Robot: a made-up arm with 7 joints. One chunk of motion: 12 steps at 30 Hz.
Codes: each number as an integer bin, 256 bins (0 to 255) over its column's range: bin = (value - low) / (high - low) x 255, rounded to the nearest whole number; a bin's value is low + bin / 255 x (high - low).
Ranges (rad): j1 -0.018..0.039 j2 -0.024..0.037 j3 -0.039..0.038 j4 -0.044..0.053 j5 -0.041..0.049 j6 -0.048..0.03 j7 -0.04..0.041
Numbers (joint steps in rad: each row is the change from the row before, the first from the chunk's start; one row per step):
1: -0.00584 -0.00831 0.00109 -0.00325 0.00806 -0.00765 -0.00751
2: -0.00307 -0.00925 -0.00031 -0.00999 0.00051 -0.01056 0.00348
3: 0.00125 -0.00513 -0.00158 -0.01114 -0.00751 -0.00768 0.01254
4: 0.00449 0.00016 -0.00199 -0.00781 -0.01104 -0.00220 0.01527
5: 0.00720 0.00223 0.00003 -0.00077 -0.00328 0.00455 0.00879
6: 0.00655 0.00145 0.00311 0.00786 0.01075 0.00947 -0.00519
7: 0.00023 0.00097 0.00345 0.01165 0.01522 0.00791 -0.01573
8: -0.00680 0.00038 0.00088 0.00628 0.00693 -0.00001 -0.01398
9: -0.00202 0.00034 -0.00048 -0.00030 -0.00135 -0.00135 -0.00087
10: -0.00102 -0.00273 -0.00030 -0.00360 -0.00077 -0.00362 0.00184
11: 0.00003 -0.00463 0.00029 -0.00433 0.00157 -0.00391 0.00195
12: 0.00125 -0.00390 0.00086 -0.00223 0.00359 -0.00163 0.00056
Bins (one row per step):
1: 54 66 133 107 139 132 102
2: 67 62 128 89 118 122 137
3: 86 79 124 86 95 132 165
4: 101 101 123 95 85 150 174
5: 113 110 129 114 107 172 154
6: 110 106 139 136 147 188 110
7: 82 104 141 146 159 183 76
8: 50 102 132 132 136 157 82
9: 71 102 128 115 112 153 123
10: 76 89 128 106 114 145 132
11: 81 81 130 104 121 144 132
12: 86 84 132 110 126 152 128

